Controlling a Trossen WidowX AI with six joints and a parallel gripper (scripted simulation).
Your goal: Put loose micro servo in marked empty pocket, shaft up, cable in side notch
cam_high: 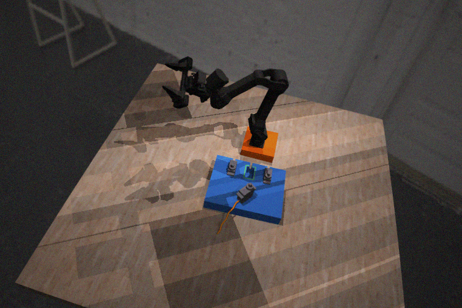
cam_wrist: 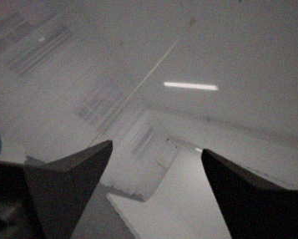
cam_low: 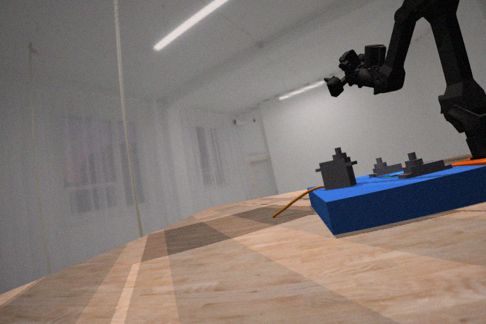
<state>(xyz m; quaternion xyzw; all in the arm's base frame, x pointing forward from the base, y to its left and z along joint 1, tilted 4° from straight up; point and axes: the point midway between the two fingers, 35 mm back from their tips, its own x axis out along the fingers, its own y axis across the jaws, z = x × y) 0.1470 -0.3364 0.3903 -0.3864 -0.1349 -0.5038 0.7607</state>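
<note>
My gripper tip is now 410 mm above the blue deck, 380 mm to the right of it and 110 mm short of it.
</note>
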